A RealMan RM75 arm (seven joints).
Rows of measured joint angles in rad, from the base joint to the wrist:
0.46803, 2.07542, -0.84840, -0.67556, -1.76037, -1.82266, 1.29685
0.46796, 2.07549, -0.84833, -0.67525, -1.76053, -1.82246, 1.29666
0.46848, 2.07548, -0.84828, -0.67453, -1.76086, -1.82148, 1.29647
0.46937, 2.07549, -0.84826, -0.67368, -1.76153, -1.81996, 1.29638
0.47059, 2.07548, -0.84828, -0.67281, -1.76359, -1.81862, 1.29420
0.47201, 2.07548, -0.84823, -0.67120, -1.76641, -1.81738, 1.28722
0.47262, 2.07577, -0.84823, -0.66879, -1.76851, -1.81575, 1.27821
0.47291, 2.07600, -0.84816, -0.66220, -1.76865, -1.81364, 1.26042
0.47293, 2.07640, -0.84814, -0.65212, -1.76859, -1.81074, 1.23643
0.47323, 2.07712, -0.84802, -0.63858, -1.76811, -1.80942, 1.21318
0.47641, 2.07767, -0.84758, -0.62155, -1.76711, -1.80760, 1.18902
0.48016, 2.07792, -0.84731, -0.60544, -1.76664, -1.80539, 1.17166
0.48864, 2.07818, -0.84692, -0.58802, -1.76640, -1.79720, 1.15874
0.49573, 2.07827, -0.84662, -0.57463, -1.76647, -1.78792, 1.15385
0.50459, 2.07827, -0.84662, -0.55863, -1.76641, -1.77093, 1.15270
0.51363, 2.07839, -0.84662, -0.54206, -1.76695, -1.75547, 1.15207
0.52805, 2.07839, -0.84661, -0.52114, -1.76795, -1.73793, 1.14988
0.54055, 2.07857, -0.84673, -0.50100, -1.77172, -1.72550, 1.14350
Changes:
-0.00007, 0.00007, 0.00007, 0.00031, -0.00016, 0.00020, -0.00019
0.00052, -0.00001, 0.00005, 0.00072, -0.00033, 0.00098, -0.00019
0.00089, 0.00001, 0.00002, 0.00085, -0.00067, 0.00152, -0.00009
0.00122, -0.00001, -0.00002, 0.00087, -0.00206, 0.00134, -0.00218
0.00142, 0.00000, 0.00005, 0.00161, -0.00282, 0.00124, -0.00698
0.00061, 0.00029, 0.00000, 0.00241, -0.00210, 0.00163, -0.00901
0.00029, 0.00023, 0.00007, 0.00659, -0.00014, 0.00211, -0.01779
0.00002, 0.00040, 0.00002, 0.01008, 0.00006, 0.00290, -0.02399
0.00030, 0.00072, 0.00012, 0.01354, 0.00048, 0.00132, -0.02325
0.00318, 0.00055, 0.00044, 0.01703, 0.00100, 0.00182, -0.02416
0.00375, 0.00025, 0.00027, 0.01611, 0.00047, 0.00221, -0.01736
0.00848, 0.00026, 0.00039, 0.01742, 0.00024, 0.00819, -0.01292
0.00709, 0.00009, 0.00030, 0.01339, -0.00007, 0.00928, -0.00489
0.00886, 0.00000, 0.00000, 0.01600, 0.00006, 0.01699, -0.00115
0.00904, 0.00012, 0.00000, 0.01657, -0.00054, 0.01546, -0.00063
0.01442, 0.00000, 0.00001, 0.02092, -0.00100, 0.01754, -0.00219
0.01250, 0.00018, -0.00012, 0.02014, -0.00377, 0.01243, -0.00638

